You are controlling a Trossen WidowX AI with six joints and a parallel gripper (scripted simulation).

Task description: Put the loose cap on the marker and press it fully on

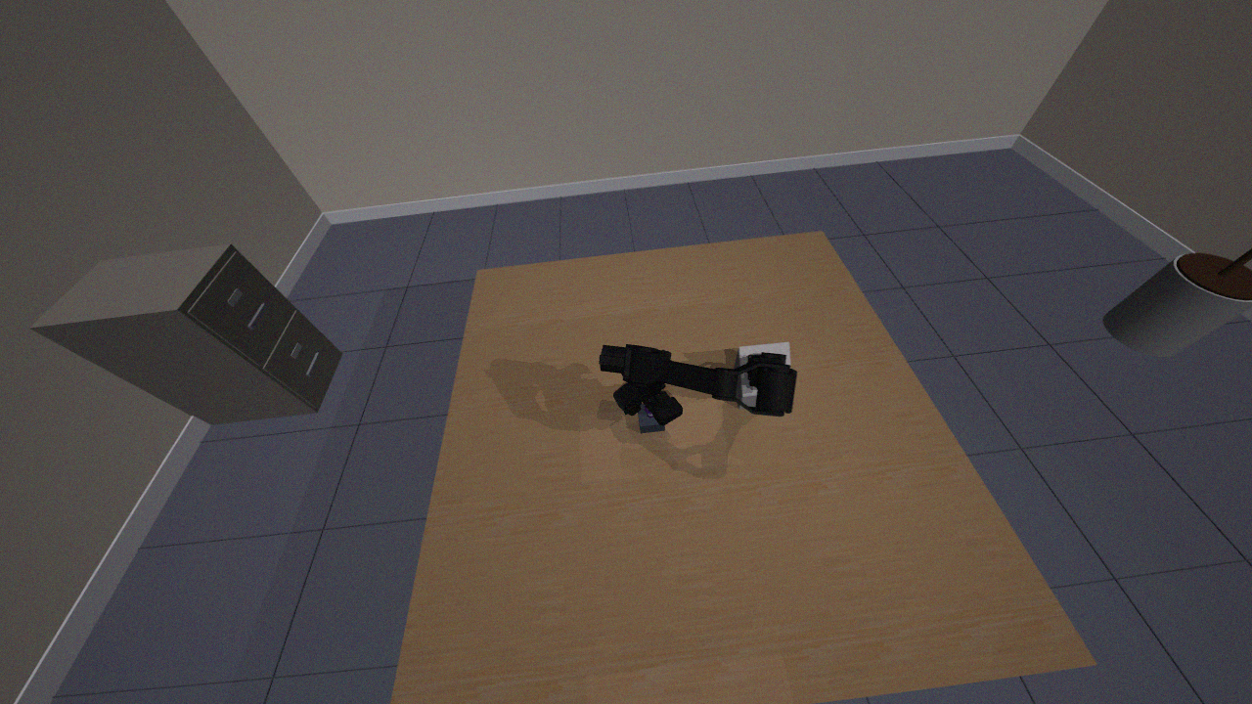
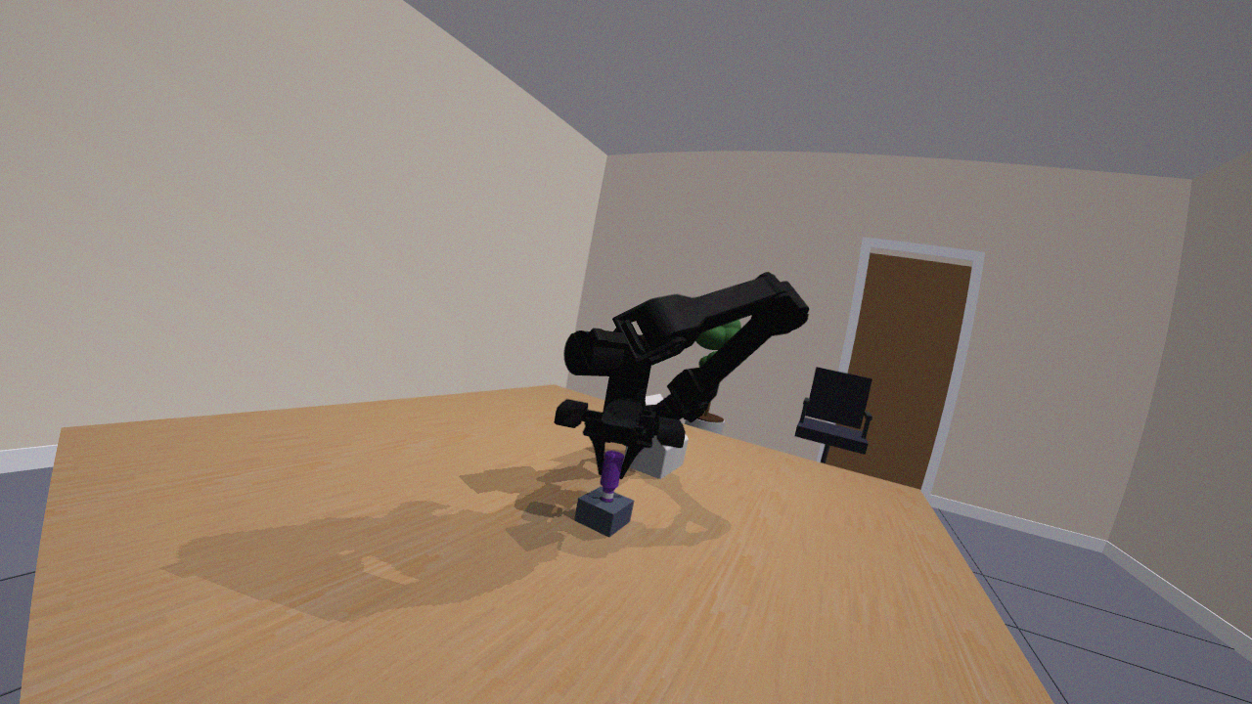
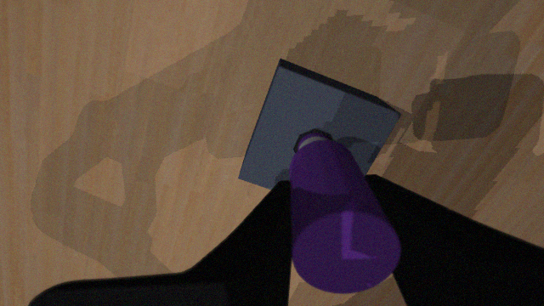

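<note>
Now: gripper tip 10 mm below the purple marker cap. Also, from my gripper tip: holder block: 60 mm below.
</note>
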